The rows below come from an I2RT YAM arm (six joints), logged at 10 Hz.
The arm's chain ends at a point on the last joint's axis. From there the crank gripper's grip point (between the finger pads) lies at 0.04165 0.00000 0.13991 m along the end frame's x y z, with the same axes.
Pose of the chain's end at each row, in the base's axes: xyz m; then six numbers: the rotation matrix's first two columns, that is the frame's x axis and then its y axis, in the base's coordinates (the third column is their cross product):
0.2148 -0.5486 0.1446 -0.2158 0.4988 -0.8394 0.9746 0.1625 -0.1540
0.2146 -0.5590 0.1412 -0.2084 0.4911 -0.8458 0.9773 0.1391 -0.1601
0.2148 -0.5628 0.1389 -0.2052 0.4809 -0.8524 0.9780 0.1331 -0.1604
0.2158 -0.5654 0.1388 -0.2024 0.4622 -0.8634 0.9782 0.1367 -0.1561
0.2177 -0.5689 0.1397 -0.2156 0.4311 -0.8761 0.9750 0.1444 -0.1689
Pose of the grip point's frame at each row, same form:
0.2141 -0.6469 0.0367 -0.2158 0.4988 -0.8394 0.9746 0.1625 -0.1540
0.2114 -0.6589 0.0348 -0.2084 0.4911 -0.8458 0.9773 0.1391 -0.1601
0.2113 -0.6640 0.0338 -0.2052 0.4809 -0.8524 0.9780 0.1331 -0.1604
0.2138 -0.6687 0.0357 -0.2024 0.4622 -0.8634 0.9782 0.1367 -0.1561
0.2162 -0.6756 0.0400 -0.2156 0.4311 -0.8761 0.9750 0.1444 -0.1689

